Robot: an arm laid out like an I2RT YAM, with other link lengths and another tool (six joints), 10 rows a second.
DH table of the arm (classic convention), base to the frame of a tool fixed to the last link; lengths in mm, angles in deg. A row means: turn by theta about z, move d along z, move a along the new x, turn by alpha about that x. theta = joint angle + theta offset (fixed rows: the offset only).
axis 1: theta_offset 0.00, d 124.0, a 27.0, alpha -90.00
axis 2: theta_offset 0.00, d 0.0, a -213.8, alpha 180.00
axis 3: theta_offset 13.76, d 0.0, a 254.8, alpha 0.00
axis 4: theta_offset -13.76, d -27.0, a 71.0, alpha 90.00
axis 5: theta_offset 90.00, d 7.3, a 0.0, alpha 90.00
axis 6: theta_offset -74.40, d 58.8, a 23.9, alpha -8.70
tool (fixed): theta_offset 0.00, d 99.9, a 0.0, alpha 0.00
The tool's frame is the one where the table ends.
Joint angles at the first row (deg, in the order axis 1, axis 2, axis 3, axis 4, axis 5, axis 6):
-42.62, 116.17, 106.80, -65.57, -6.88, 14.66
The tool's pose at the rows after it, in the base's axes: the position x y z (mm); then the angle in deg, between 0 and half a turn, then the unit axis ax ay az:
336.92, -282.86, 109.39, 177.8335, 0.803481, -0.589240, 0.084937
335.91, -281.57, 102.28, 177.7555, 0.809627, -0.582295, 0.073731
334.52, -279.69, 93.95, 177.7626, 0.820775, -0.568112, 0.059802
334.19, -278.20, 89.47, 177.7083, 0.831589, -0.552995, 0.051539
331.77, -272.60, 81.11, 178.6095, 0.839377, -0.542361, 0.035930
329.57, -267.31, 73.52, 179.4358, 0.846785, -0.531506, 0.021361
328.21, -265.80, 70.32, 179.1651, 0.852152, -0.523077, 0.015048
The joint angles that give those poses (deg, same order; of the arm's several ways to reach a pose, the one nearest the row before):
-42.60, 116.61, 106.46, -65.59, -6.47, 14.42
-42.58, 117.56, 106.47, -66.05, -6.40, 13.37
-42.62, 118.73, 106.57, -66.82, -6.50, 11.26
-42.60, 119.51, 106.84, -67.51, -6.57, 9.14
-42.60, 120.15, 106.22, -68.34, -7.32, 7.71
-42.58, 120.83, 105.74, -69.17, -7.97, 6.27
-42.47, 121.11, 105.50, -69.45, -7.65, 5.20

